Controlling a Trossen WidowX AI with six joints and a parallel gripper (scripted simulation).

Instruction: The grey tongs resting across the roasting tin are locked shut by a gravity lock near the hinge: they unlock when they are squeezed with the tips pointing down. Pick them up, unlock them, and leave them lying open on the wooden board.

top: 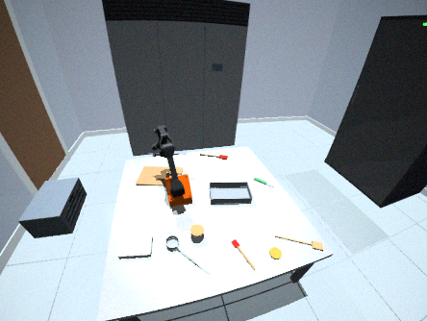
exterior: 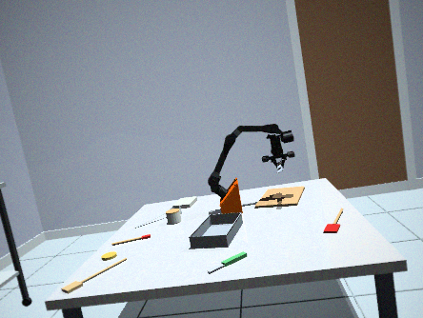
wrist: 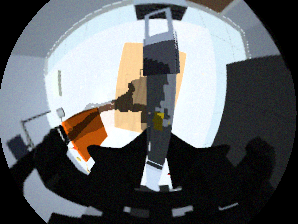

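Now: the wooden board 6 cm behind my gripper tip, 1 cm to the right of it and 17 cm below it. Also, from my gripper tip: red spatula 52 cm ahead, 10 cm to the left, 17 cm below; then small cup 4 cm ahead, 66 cm to the right, 14 cm below; then dark grey roasting tin 39 cm ahead, 42 cm to the right, 15 cm below.
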